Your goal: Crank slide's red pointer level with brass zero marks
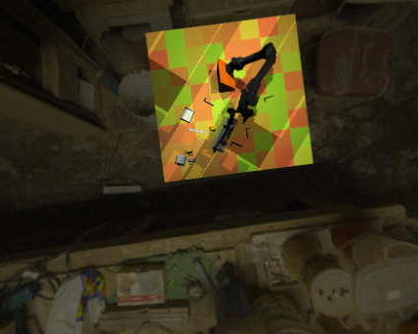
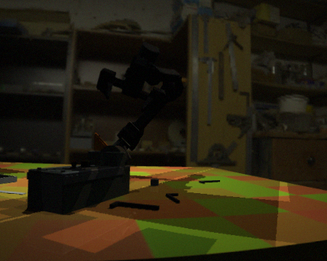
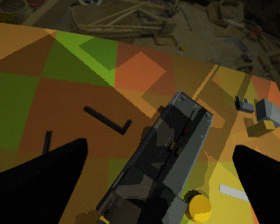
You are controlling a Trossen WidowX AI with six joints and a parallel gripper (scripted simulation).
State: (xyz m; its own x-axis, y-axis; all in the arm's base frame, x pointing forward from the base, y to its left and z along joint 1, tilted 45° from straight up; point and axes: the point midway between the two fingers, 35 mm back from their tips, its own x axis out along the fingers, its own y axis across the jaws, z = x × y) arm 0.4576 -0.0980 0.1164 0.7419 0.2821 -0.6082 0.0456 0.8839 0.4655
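My gripper tip is now 120 mm past the brown crank handle, 10 mm to the left of it and 160 mm above it. From my gripper tip the other things lie so: yellow disc 50 mm behind, 170 mm to the right, 220 mm below; red pointer 80 mm ahead, 110 mm to the right, 150 mm below; small cube 180 mm behind, 120 mm to the left, 220 mm below.
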